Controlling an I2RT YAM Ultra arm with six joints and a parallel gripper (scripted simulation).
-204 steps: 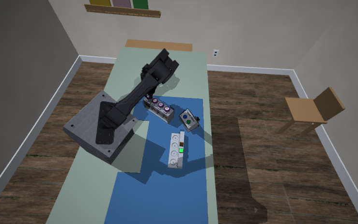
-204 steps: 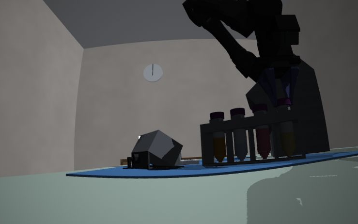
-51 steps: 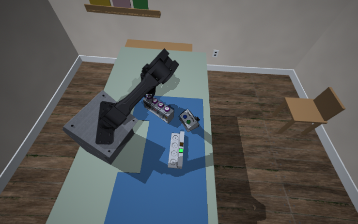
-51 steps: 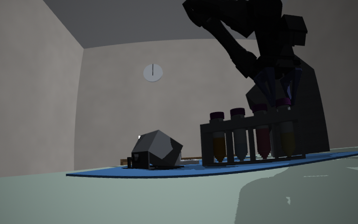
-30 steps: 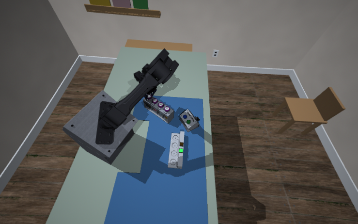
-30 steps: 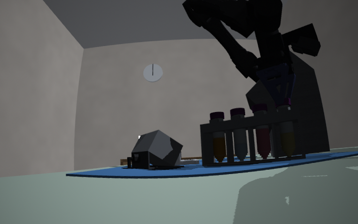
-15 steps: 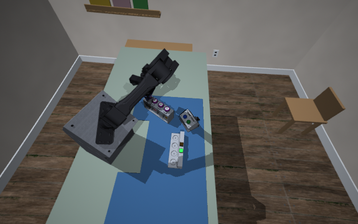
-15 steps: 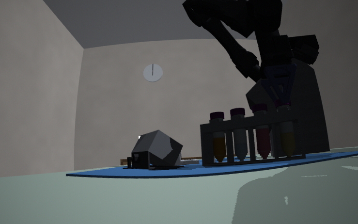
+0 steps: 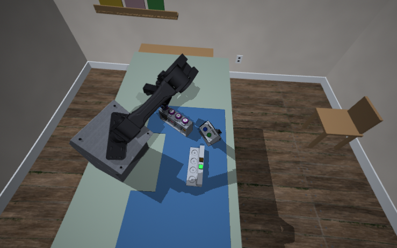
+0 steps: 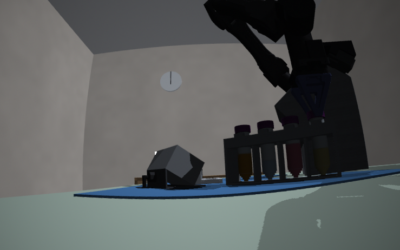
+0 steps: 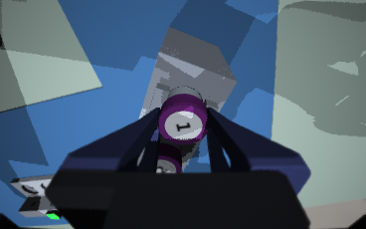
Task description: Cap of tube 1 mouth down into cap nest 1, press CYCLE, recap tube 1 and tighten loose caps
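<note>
My gripper is now right at the threaded neck of tube 1. Also, from my hand: green ready key 220 mm ahead, 220 mm to the right, 50 mm below; key desk 220 mm ahead, 200 mm to the right, 70 mm below; blue cycle key 210 mm ahead, 170 mm to the right, 50 mm below.
</note>
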